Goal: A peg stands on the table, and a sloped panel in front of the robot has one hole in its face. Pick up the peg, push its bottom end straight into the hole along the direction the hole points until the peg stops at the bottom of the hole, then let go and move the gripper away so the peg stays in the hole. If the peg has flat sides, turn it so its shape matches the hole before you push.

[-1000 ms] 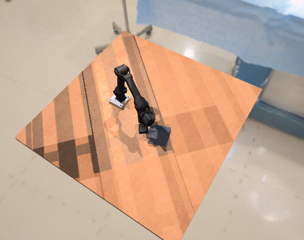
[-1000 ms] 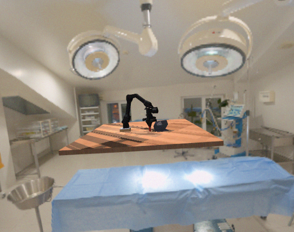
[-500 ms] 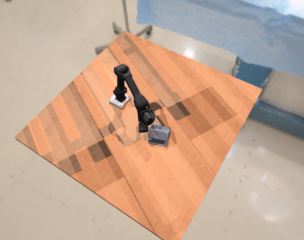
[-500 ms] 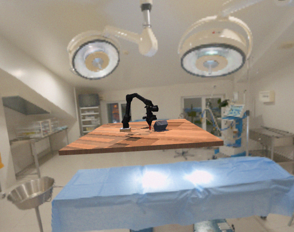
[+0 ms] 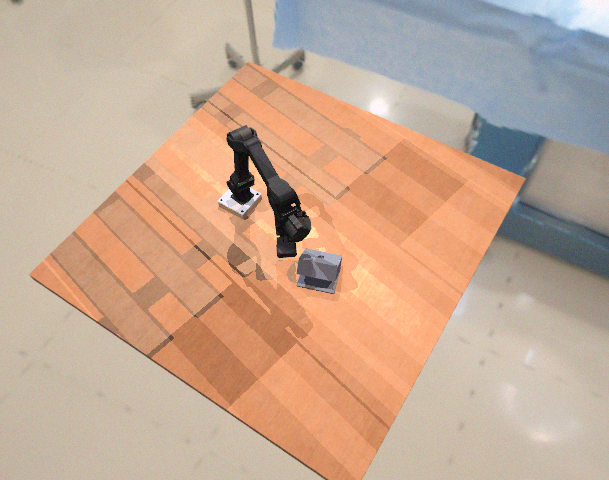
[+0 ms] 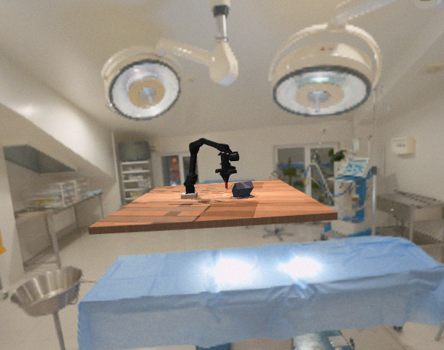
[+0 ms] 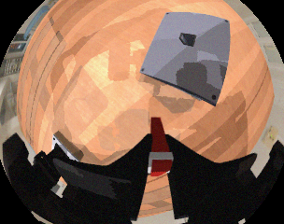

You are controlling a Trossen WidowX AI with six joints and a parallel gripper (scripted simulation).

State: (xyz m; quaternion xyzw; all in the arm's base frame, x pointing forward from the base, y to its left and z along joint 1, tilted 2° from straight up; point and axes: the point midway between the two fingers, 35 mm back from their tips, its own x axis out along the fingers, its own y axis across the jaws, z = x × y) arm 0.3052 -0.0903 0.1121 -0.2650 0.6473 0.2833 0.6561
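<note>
My gripper tip is now 110 mm short of the grey sloped panel, 40 mm to the right of it and 60 mm above it. From my gripper tip the other things lie so: red peg (20 mm above).
</note>
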